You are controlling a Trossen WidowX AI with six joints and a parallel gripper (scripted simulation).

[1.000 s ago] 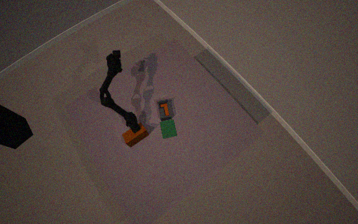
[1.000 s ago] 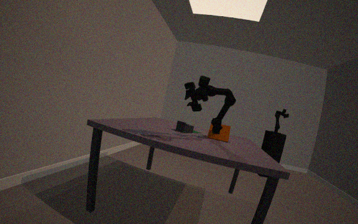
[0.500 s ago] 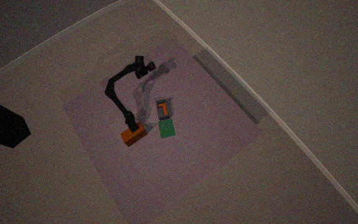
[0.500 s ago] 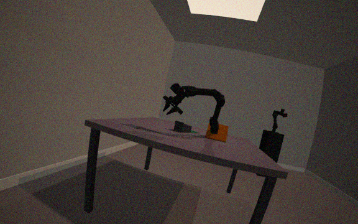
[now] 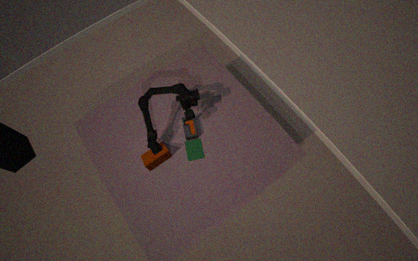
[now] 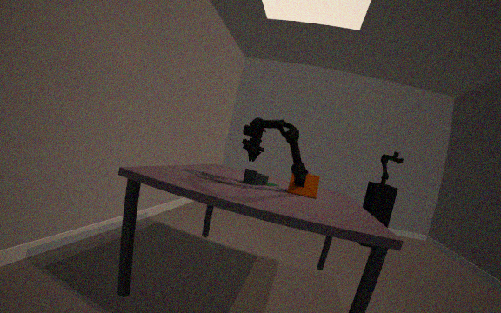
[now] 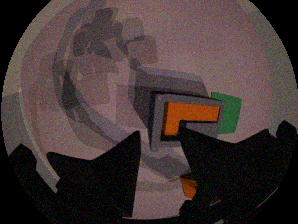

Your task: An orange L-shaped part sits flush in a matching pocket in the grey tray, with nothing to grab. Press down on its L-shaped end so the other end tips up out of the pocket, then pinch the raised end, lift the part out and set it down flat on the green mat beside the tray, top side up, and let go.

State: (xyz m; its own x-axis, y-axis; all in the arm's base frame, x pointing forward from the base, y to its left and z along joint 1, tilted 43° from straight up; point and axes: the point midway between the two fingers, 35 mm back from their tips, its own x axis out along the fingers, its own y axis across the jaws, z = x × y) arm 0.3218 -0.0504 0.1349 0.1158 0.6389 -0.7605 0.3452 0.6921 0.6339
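Now: gripper tip 4 cm past the orange L-shaped part, 5 cm to the left of it and 9 cm above it. Round my gripper tip: green mat: 12 cm behind, 20 cm to the right, 16 cm below.
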